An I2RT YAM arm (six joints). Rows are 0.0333 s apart.
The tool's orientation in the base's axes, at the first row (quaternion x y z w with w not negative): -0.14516, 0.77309, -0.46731, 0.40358
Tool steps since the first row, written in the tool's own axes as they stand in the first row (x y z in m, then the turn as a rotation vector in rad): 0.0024, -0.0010, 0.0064, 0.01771, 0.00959, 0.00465; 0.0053, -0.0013, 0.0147, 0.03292, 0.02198, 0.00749; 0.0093, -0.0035, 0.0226, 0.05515, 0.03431, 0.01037; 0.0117, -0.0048, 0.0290, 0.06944, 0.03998, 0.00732; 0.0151, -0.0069, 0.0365, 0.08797, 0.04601, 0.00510; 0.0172, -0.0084, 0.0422, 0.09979, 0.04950, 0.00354; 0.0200, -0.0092, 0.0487, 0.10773, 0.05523, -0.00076
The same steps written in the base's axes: 0.0032, -0.0058, -0.0019, -0.00620, -0.00847, -0.01781; 0.0076, -0.0128, -0.0050, -0.01176, -0.01289, -0.03631; 0.0108, -0.0211, -0.0070, -0.02174, -0.02158, -0.05821; 0.0139, -0.0271, -0.0086, -0.03223, -0.02538, -0.06922; 0.0171, -0.0348, -0.0102, -0.04470, -0.03204, -0.08281; 0.0199, -0.0403, -0.0114, -0.05283, -0.03639, -0.09114; 0.0229, -0.0463, -0.0136, -0.06024, -0.03557, -0.09881
